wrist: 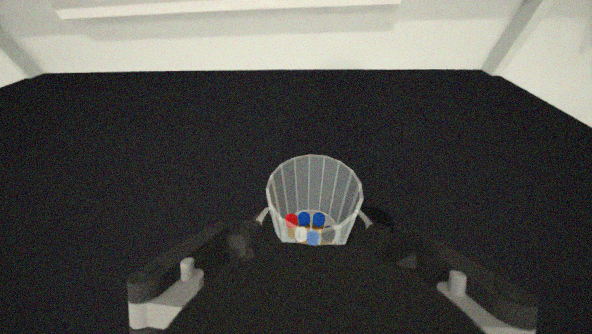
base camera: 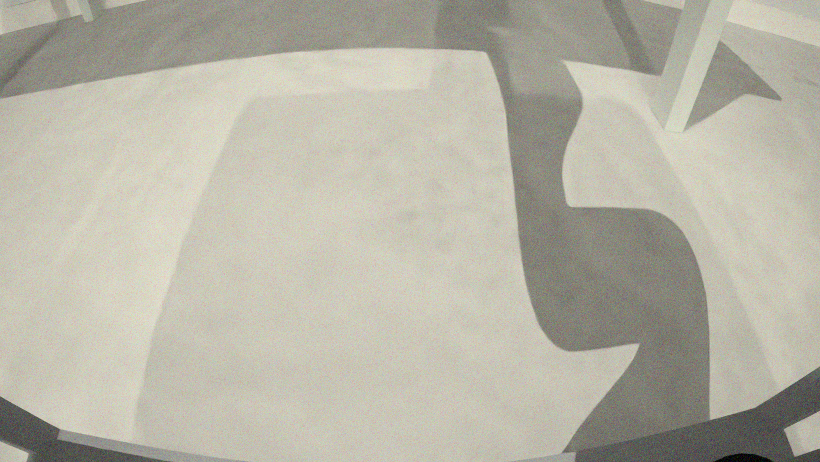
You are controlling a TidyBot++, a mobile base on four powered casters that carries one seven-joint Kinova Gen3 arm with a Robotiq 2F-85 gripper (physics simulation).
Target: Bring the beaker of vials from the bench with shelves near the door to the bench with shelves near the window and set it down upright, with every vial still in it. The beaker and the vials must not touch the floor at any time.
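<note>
A clear beaker (wrist: 315,182) is between the fingertips of my gripper (wrist: 311,219) in the wrist view. The gripper is shut on it, one fingertip against each side. The beaker looks upright. Several vials (wrist: 304,219) with red, blue, white, light blue and grey caps are inside, low in the beaker. A black bench top (wrist: 250,120) lies under and behind the beaker. Whether the beaker's base touches it is hidden.
In the wrist view a pale shelf edge (wrist: 225,9) runs above the back of the bench, with a grey post (wrist: 515,37) at the right. In the base camera view a pale bench leg (base camera: 694,68) stands at the right on the floor (base camera: 344,229), which carries the arm's shadow.
</note>
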